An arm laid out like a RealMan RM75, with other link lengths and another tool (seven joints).
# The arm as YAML. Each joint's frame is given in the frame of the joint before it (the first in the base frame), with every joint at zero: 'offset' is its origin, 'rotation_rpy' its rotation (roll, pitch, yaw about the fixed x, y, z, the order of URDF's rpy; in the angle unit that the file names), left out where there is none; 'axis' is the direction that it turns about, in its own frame. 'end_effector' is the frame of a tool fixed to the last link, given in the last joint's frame.
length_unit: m
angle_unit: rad
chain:
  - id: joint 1
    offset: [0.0, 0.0, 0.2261]
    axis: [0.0, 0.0, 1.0]
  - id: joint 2
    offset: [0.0, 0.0, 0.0]
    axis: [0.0, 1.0, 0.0]
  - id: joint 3
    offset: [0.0, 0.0, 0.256]
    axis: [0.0, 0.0, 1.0]
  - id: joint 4
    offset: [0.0, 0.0, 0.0]
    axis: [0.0, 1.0, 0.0]
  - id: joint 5
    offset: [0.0, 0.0, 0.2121]
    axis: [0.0, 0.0, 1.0]
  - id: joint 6
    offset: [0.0, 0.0, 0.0]
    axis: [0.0, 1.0, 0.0]
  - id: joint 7
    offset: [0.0, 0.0, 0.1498]
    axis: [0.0, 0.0, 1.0]
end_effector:
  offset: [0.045, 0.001, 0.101]
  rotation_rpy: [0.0, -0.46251, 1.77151]
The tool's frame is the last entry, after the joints.
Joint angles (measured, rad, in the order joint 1, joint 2, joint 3, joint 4, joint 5, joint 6, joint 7), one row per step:
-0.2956 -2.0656 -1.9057 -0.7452 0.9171 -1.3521 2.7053
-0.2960 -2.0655 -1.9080 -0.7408 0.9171 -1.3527 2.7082
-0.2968 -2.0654 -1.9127 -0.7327 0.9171 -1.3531 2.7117
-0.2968 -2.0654 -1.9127 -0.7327 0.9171 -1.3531 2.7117
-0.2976 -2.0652 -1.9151 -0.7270 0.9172 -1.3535 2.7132
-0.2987 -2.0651 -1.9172 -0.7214 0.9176 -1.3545 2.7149
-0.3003 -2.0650 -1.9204 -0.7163 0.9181 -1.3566 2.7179
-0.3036 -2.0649 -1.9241 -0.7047 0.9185 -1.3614 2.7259
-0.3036 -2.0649 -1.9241 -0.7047 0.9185 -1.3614 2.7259
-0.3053 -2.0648 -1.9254 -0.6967 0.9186 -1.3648 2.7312
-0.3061 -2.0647 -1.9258 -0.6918 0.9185 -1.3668 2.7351
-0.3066 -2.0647 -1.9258 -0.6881 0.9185 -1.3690 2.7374
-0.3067 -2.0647 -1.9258 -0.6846 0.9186 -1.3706 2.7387
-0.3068 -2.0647 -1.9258 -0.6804 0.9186 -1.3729 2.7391
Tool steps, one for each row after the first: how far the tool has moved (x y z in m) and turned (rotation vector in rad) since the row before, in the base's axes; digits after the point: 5 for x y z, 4 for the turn. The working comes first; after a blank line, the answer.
Tool pose at each row, in the base's axes (x y z in m, rotation vector in rad; the steps are taken from these numbers as rounded here):
-0.12439 0.37721 0.00185 -0.8455 1.2579 0.4746
-0.12549 0.37746 0.00180 -0.8460 1.2568 0.4778
-0.12765 0.37816 0.00185 -0.8487 1.2532 0.4840
-0.12765 0.37816 0.00185 -0.8487 1.2532 0.4840
-0.12898 0.37856 0.00168 -0.8516 1.2511 0.4870
-0.13004 0.37880 0.00135 -0.8539 1.2498 0.4889
-0.13074 0.37897 0.00137 -0.8535 1.2489 0.4905
-0.13197 0.37886 0.00051 -0.8527 1.2490 0.4922
-0.13197 0.37886 0.00051 -0.8527 1.2490 0.4922
-0.13286 0.37854 -0.00037 -0.8531 1.2495 0.4928
-0.13345 0.37827 -0.00100 -0.8530 1.2501 0.4934
-0.13379 0.37788 -0.00154 -0.8535 1.2505 0.4927
-0.13433 0.37757 -0.00207 -0.8552 1.2504 0.4924
-0.13492 0.37715 -0.00261 -0.8581 1.2496 0.4913

-0.00110 0.00025 -0.00005 0.0014 0.0004 0.0027
-0.00216 0.00070 0.00005 0.0020 -0.0005 0.0066
0.00000 0.00000 0.00000 0.0000 0.0000 0.0000
-0.00133 0.00040 -0.00017 -0.0001 -0.0006 0.0042
-0.00106 0.00024 -0.00033 -0.0004 -0.0004 0.0029
-0.00070 0.00017 0.00002 0.0013 -0.0001 0.0011
-0.00123 -0.00011 -0.00086 0.0013 0.0009 0.0007
0.00000 0.00000 0.00000 0.0000 0.0000 0.0000
-0.00089 -0.00032 -0.00088 -0.0002 0.0007 0.0005
-0.00059 -0.00027 -0.00063 0.0001 0.0008 0.0002
-0.00034 -0.00039 -0.00054 -0.0008 0.0000 -0.0003
-0.00054 -0.00031 -0.00053 -0.0013 -0.0003 0.0008
-0.00059 -0.00042 -0.00054 -0.0023 -0.0013 0.0011

